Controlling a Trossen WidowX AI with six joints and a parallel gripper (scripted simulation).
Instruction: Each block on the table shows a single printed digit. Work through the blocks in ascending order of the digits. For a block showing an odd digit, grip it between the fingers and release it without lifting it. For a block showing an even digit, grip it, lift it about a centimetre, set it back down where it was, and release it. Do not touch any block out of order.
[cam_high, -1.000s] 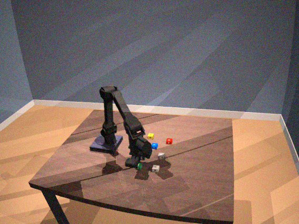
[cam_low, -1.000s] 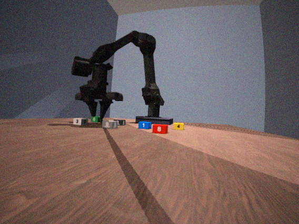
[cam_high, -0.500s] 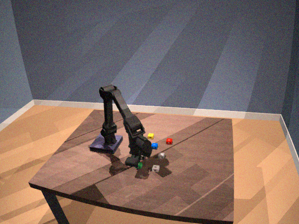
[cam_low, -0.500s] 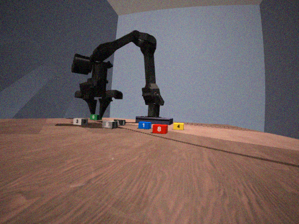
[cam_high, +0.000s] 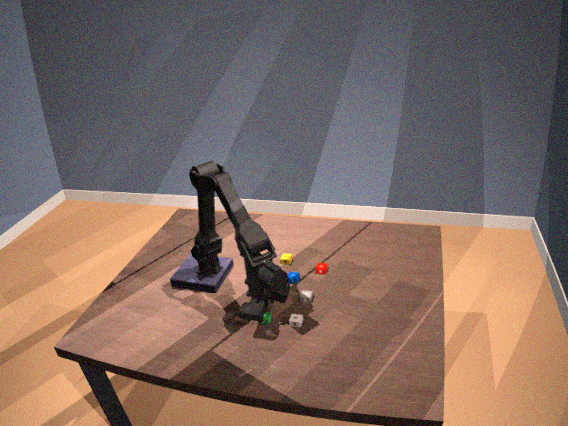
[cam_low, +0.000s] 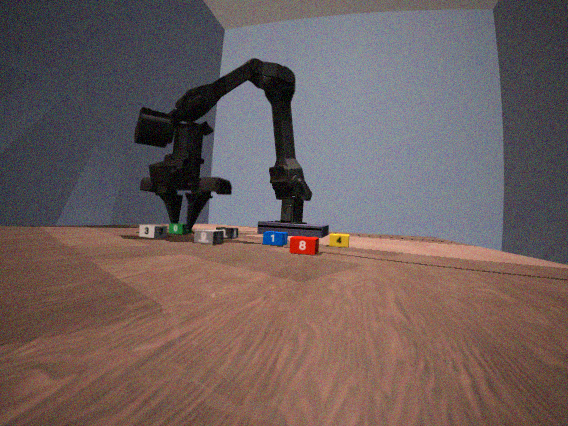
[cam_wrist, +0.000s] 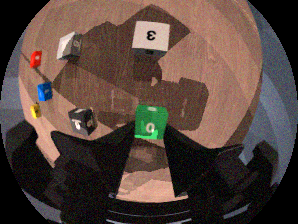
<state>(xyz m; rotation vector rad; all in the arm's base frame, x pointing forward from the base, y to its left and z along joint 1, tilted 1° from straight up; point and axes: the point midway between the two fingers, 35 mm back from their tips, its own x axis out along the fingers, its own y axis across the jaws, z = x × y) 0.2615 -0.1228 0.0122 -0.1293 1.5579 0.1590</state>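
Right now the green block is right at my gripper tip. Also, from my gripper tip: white block marked 3 (9 cm ahead, 3 cm to the left); then dark block (3 cm behind, 9 cm to the left); then grey block (7 cm ahead, 14 cm to the left).
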